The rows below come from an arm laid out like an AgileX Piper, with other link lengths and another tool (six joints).
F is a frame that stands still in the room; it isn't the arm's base.
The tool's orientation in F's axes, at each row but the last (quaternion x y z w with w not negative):
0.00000 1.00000 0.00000 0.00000
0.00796 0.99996 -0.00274 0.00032
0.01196 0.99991 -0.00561 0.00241
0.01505 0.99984 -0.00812 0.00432
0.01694 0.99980 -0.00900 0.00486
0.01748 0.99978 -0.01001 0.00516
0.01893 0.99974 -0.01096 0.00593
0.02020 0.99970 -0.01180 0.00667
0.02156 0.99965 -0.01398 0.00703
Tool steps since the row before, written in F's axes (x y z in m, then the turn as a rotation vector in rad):
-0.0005 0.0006 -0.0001 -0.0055 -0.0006 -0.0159
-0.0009 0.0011 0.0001 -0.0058 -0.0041 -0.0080
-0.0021 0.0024 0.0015 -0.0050 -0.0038 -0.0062
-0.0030 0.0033 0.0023 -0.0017 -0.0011 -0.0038
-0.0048 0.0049 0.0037 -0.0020 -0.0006 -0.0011
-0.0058 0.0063 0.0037 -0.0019 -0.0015 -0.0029
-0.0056 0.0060 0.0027 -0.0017 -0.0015 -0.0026
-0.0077 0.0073 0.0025 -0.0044 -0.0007 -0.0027
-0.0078 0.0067 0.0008 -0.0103 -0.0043 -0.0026
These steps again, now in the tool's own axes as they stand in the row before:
0.0005 0.0006 0.0001 0.0055 -0.0006 0.0159
0.0009 0.0011 -0.0001 0.0057 -0.0041 0.0080
0.0021 0.0023 -0.0015 0.0049 -0.0038 0.0062
0.0031 0.0032 -0.0024 0.0017 -0.0011 0.0038
0.0049 0.0047 -0.0038 0.0020 -0.0006 0.0011
0.0060 0.0060 -0.0039 0.0019 -0.0015 0.0029
0.0058 0.0057 -0.0029 0.0017 -0.0015 0.0026
0.0080 0.0069 -0.0028 0.0044 -0.0008 0.0027
0.0081 0.0063 -0.0011 0.0101 -0.0047 0.0026

